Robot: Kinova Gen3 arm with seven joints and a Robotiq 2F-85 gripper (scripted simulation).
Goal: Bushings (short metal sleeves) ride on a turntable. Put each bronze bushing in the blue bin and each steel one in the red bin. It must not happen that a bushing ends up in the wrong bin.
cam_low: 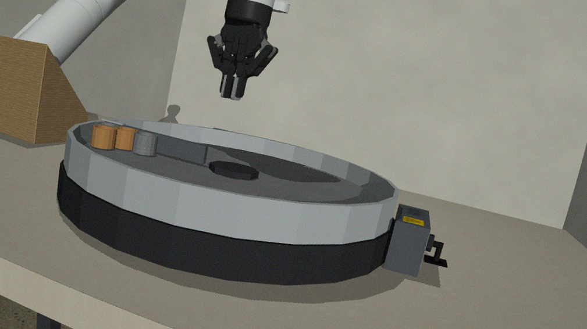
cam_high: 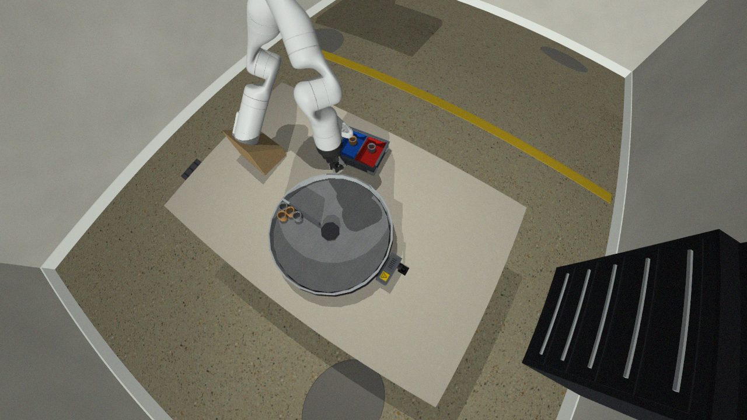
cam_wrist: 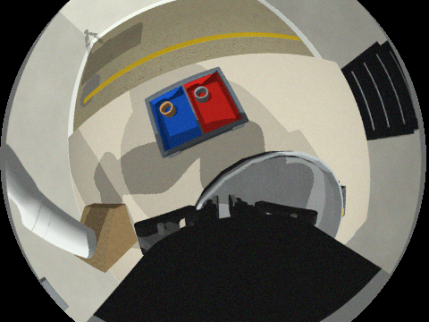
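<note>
My gripper is now 180 mm to the left of the grey turntable, 100 mm above it and 80 mm short of it.
</note>
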